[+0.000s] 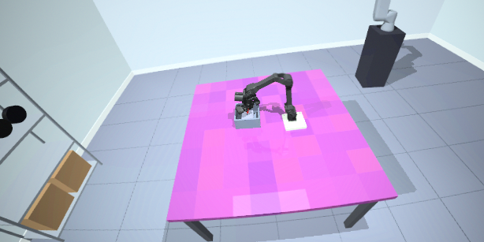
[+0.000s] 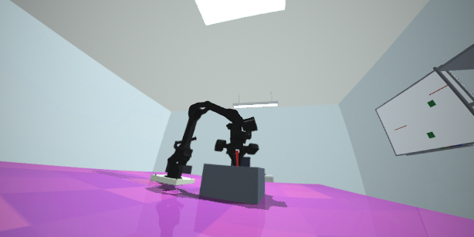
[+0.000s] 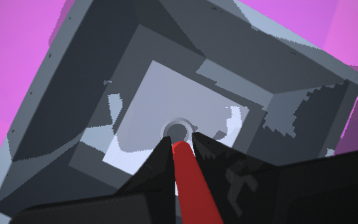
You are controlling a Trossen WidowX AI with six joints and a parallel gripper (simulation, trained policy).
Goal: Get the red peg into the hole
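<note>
The plate lies 5 cm below my gripper tip. From my gripper tip the other things lie so: grey box: 7 cm below; red peg: 3 cm above, 1 cm to the left, 1 cm behind.
</note>
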